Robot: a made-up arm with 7 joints.
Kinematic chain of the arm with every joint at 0, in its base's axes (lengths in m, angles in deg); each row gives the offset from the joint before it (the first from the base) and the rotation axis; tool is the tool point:
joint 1: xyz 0 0.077 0 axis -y
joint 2: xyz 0 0.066 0 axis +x
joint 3: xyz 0 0 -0.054 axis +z
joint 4: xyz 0 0 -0.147 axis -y
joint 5: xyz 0 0 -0.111 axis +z
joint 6: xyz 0 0 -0.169 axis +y
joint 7: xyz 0 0 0 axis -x
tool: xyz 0 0 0
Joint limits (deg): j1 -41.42..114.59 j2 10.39..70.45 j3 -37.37..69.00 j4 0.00..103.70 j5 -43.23..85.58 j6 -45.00..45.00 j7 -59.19..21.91
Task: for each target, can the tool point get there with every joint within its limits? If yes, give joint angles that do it. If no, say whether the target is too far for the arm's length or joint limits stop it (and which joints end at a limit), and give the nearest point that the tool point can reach.
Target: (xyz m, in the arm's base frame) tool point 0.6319 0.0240 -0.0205
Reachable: no: too far | nearest point 0.4548 0.1167 -0.0148 | short by 0.200 m
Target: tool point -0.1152 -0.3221 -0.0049
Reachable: no: joint limits stop it (at a limit: joint 1, joint 2, joint 3, joint 4) | nearest point 0.0548 0.0049 -0.2647 | short by 0.451 m
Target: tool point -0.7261 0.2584 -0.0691
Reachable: no: too far | nearest point -0.3110 0.2449 -0.3525 | short by 0.503 m
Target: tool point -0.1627 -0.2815 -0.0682
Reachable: no: joint limits stop it (at a limit: joint 1, joint 2, joint 3, joint 4) | nearest point 0.0548 0.0049 -0.2647 | short by 0.410 m
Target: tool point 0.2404 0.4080 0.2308
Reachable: yes | joints 90.02 52.81 -7.75 56.27 -17.04 -8.76 -34.54
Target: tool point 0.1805 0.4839 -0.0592
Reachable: yes | joints 7.02 40.91 49.97 72.69 46.21 32.14 7.35
